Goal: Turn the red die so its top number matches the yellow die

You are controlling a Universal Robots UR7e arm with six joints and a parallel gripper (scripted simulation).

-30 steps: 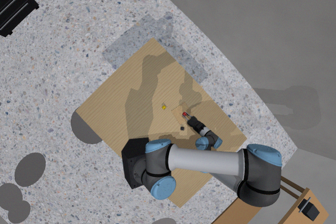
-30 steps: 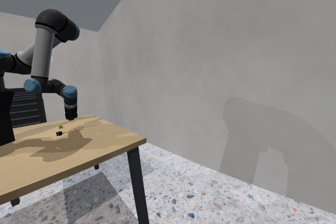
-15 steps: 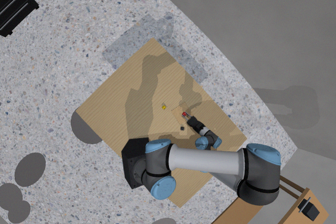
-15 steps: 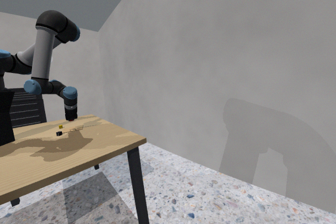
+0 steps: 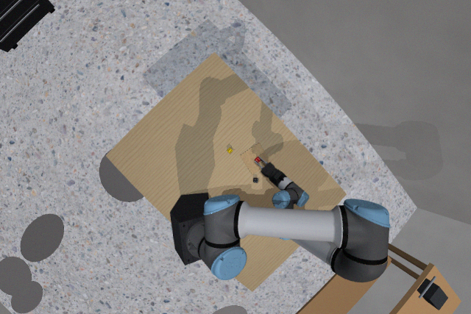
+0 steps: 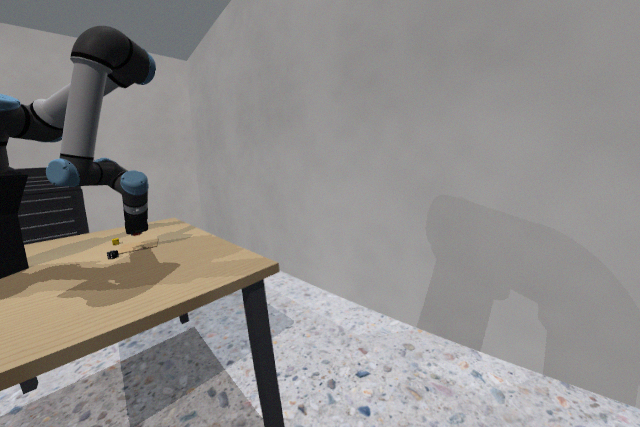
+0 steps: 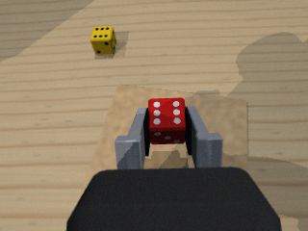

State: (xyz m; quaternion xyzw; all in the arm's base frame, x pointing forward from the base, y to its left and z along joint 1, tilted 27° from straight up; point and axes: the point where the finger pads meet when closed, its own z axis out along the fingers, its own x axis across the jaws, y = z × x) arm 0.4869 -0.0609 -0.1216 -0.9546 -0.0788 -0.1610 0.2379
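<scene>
My hand is 10 mm to the right of the tan mat and 70 mm above it. From my hand the other things lie so: black die (90 mm behind, 80 mm to the right, 60 mm below); then red die (10 mm to the left, 10 mm below); then yellow die (70 mm behind, 160 mm to the left, 60 mm below).
</scene>
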